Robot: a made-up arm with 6 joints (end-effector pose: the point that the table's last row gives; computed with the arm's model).
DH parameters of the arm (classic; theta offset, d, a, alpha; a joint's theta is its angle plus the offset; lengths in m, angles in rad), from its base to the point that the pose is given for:
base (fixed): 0 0.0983 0 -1.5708
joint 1: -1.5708 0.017 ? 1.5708
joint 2: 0 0.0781 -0.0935 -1.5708
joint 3: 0 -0.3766 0.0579 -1.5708
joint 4: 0 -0.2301 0.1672 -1.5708
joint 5: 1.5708 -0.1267 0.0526 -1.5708
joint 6: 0.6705 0 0.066 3.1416
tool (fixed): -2.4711 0.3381 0 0
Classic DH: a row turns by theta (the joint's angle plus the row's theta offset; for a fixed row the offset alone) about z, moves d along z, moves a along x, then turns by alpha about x.
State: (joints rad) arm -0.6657 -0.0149 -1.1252 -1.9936 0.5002 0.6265
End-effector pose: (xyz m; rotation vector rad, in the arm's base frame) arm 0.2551 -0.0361 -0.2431 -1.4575 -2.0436 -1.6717
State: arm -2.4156 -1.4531 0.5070 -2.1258 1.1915 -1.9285
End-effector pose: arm 0.4762 -0.0917 -0.3190 2.7065 0.4825 0.5903
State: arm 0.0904 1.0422 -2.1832 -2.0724 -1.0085 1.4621
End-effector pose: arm 0.1553 0.0324 0.4687 -0.8130 1.8823 2.1260
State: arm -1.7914 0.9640 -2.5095 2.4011 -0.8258 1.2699
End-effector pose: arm -0.8400 -0.4332 -0.0946 -1.6746 -1.2786 0.5004
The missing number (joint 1, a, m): 0.2039
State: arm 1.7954 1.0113 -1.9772 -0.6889 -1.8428 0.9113
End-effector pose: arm 0.3514 -0.0663 0.1736 -1.3801 0.7030 -0.4488
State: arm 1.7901 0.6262 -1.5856 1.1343 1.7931 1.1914
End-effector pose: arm -0.0435 -0.6478 0.4412 1.6883 -0.2468 -1.5772
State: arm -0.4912 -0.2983 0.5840 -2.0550 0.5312 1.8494
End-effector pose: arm -0.5437 0.0087 -0.1121 -0.6520 -1.6524 -0.7021
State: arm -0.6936 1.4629 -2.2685 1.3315 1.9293 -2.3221
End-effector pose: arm -0.1913 -0.5947 0.5974 0.4766 1.4081 -0.5720
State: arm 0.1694 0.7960 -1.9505 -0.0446 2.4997 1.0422
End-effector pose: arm 0.1479 -0.4260 0.1104 -1.5861 1.4692 -1.3492
